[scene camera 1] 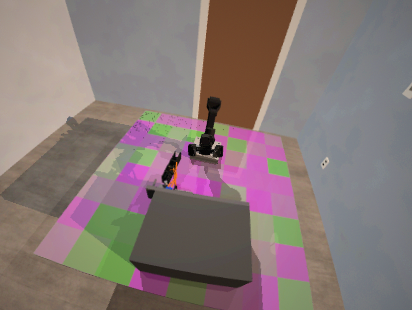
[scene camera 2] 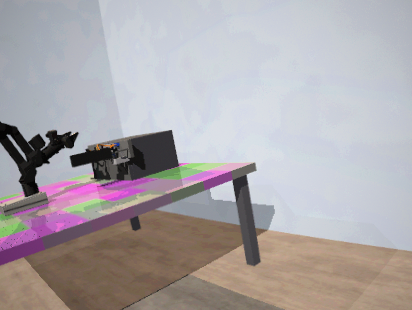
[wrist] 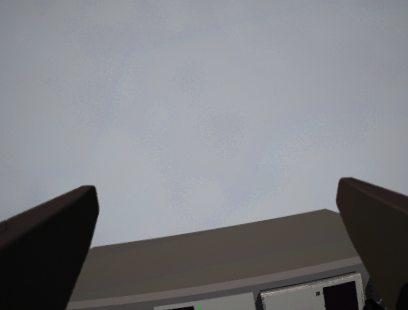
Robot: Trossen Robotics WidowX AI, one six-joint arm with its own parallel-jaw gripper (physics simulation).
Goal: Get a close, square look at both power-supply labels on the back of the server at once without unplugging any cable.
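Seen in the pictures: gripper, fingertip midpoint: (scene camera 1: 203, 155) (scene camera 2: 74, 132) (wrist: 218, 194); arm's base, origin of the base link: (scene camera 2: 31, 194).
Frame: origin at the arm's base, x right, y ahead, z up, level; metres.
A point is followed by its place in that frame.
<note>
The dark grey server (scene camera 1: 195, 235) {x -0.082, y 0.639, z 0.159 m} (scene camera 2: 156, 152) {x 0.135, y 0.652, z 0.058 m} (wrist: 215, 255) {x -0.068, y 0.574, z 0.158 m} stands on the table, its back towards the arm. In the wrist view its back shows at the bottom edge: a pale panel (wrist: 227, 301) {x -0.052, y 0.452, z 0.148 m} with a green spot, and a silver-framed panel (wrist: 295, 300) {x 0.004, y 0.445, z 0.142 m} with a black patch on the right. Both are cut off and seen at a slant; no label can be read. Orange cables (scene camera 1: 175, 172) {x 0.088, y 0.362, z 0.163 m} (scene camera 2: 104, 146) run at the back by a black swing-out arm (scene camera 1: 171, 169) {x 0.115, y 0.346, z 0.158 m} (scene camera 2: 90, 158) {x 0.150, y 0.279, z 0.111 m}. My gripper (scene camera 1: 205, 151) {x -0.035, y 0.291, z 0.250 m} (scene camera 2: 75, 135) {x -0.035, y 0.291, z 0.250 m} (wrist: 218, 194) {x -0.035, y 0.291, z 0.250 m} is open and empty, raised and apart from the server's back.
The black swing-out arm sticks out from one side of the server's back towards my arm's base (scene camera 2: 25, 203) {x 0.091, y -0.053, z -0.019 m}. Blue connectors (scene camera 1: 170, 188) {x 0.084, y 0.452, z 0.150 m} (scene camera 2: 117, 144) {x 0.106, y 0.452, z 0.145 m} show near its server end. The table (scene camera 1: 287, 225) {x -0.580, y 0.401, z -0.048 m} (scene camera 2: 185, 192) {x 0.642, y 0.441, z -0.067 m} has a pink and green checked top. A brown door (scene camera 1: 245, 55) stands behind my arm.
</note>
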